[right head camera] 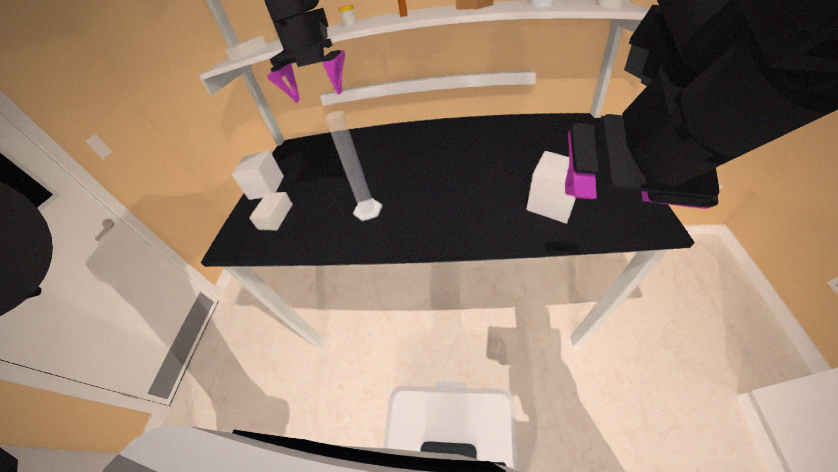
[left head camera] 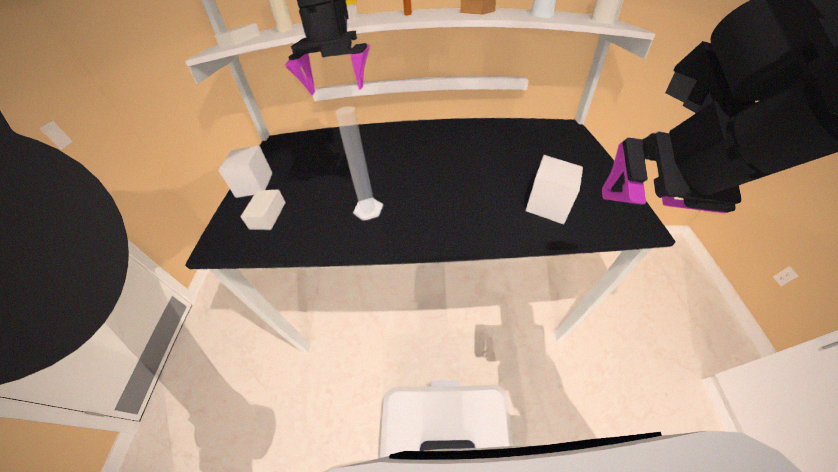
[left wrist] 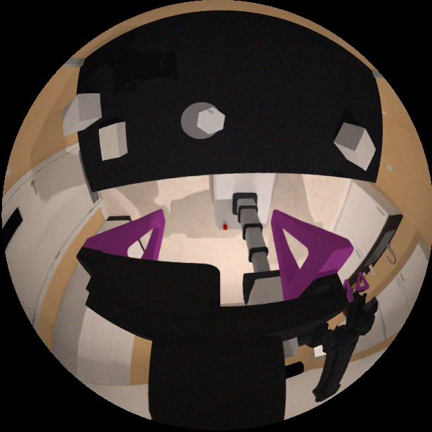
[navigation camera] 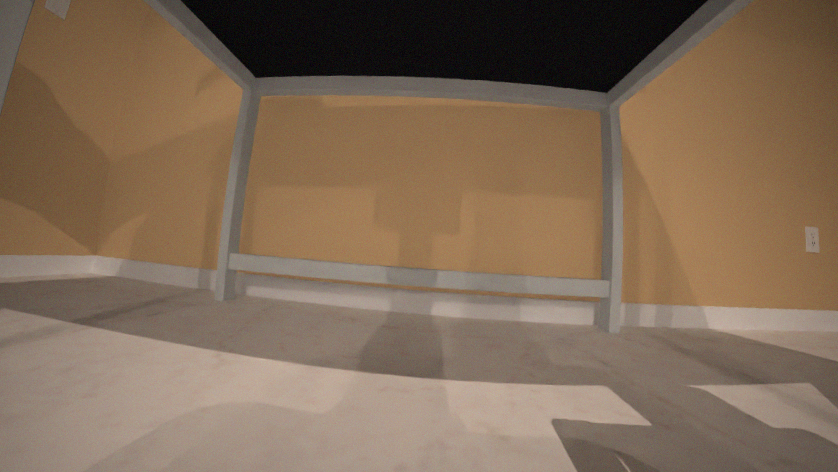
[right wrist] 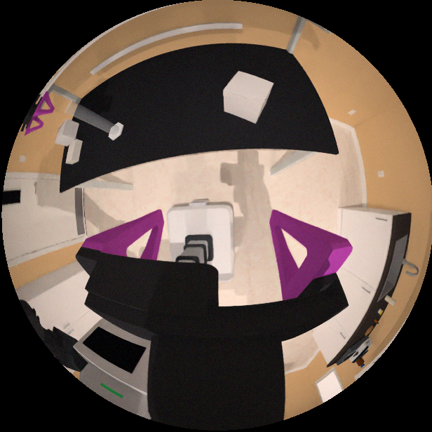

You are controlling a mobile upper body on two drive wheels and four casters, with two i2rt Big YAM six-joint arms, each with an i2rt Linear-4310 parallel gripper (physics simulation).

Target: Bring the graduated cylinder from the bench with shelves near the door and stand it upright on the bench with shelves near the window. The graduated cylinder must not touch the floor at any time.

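Frame: origin at the left arm's base, x down, y ahead, z right, level; millimetres.
Where they show: left gripper, fingertip midpoint: [right head camera: 318,97] [left head camera: 336,91]; right gripper, fingertip midpoint: [right head camera: 605,192] [left head camera: 634,197].
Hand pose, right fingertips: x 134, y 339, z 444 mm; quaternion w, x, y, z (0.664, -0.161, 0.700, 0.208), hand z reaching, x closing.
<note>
Each offset is from my right fingertips to the top centre of the thing. Level surfaces: height alone.
The clear graduated cylinder {dx +41, dy +359, dz -456 mm} [left head camera: 356,158] [right head camera: 350,161] [right wrist: 94,119] stands upright on its white six-sided foot on the black bench top {dx +362 mm} [left head camera: 457,234] [right head camera: 457,231] [left wrist: 280,75] [right wrist: 175,100], left of its middle. In the left wrist view the cylinder [left wrist: 211,120] is seen from above, its round top overlapping the foot. My left gripper [left head camera: 337,89] [right head camera: 318,97] [left wrist: 217,215] is open and empty, pointing down, and appears above the cylinder's top, not touching it. My right gripper [right wrist: 216,215] is open and empty, near the bench's right end in the head views.
Two white blocks {dx +232, dy +525, dz -933 mm} [left head camera: 245,171] {dx +304, dy +354, dz -801 mm} [left head camera: 263,209] lie at the bench's left end, and a larger white block {dx +232, dy +363, dz +98 mm} [left head camera: 554,188] at its right. A shelf [left head camera: 433,23] with bottles and boxes spans the back. A door [right head camera: 87,293] is at the left, a white cabinet [left head camera: 785,386] at the lower right.
</note>
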